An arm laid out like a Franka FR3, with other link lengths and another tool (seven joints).
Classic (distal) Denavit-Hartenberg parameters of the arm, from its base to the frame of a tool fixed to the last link. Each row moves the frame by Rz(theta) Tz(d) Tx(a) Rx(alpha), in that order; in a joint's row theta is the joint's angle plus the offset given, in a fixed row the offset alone. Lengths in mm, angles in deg.
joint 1: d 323.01  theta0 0  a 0  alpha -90
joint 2: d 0  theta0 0  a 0  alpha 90
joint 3: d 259.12  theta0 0  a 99  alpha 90
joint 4: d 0  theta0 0  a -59.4  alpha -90
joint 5: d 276.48  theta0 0  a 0  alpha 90
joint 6: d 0  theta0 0  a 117.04  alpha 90
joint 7: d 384.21  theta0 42  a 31.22  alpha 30
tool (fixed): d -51.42  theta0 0  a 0  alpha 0
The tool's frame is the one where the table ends.
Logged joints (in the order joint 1, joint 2, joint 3, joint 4, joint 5, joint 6, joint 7), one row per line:
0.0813, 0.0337, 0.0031, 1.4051, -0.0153, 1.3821, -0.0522
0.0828, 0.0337, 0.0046, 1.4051, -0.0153, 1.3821, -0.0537
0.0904, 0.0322, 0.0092, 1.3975, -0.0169, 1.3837, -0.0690
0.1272, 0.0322, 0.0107, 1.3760, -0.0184, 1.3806, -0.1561
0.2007, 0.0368, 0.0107, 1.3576, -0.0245, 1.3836, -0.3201
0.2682, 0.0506, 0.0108, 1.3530, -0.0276, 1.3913, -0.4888
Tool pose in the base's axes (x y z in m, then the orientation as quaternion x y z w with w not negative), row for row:
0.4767, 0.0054, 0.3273, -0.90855, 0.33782, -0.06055, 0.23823
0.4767, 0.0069, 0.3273, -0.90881, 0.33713, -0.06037, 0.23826
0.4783, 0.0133, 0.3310, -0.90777, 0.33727, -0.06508, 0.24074
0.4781, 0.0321, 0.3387, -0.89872, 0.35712, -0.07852, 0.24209
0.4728, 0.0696, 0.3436, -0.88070, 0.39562, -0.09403, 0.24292
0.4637, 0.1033, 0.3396, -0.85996, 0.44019, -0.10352, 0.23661
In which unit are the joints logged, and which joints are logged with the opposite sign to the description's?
The joints are logged in radians. Opposite sign: joint 4, joint 5, joint 7.
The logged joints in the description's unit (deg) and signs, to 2 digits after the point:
4.66, 1.93, 0.18, -80.51, 0.88, 79.19, 2.99
4.74, 1.93, 0.26, -80.51, 0.88, 79.19, 3.08
5.18, 1.84, 0.53, -80.07, 0.97, 79.28, 3.95
7.29, 1.84, 0.61, -78.84, 1.05, 79.10, 8.94
11.50, 2.11, 0.61, -77.78, 1.40, 79.27, 18.34
15.37, 2.90, 0.62, -77.52, 1.58, 79.72, 28.01

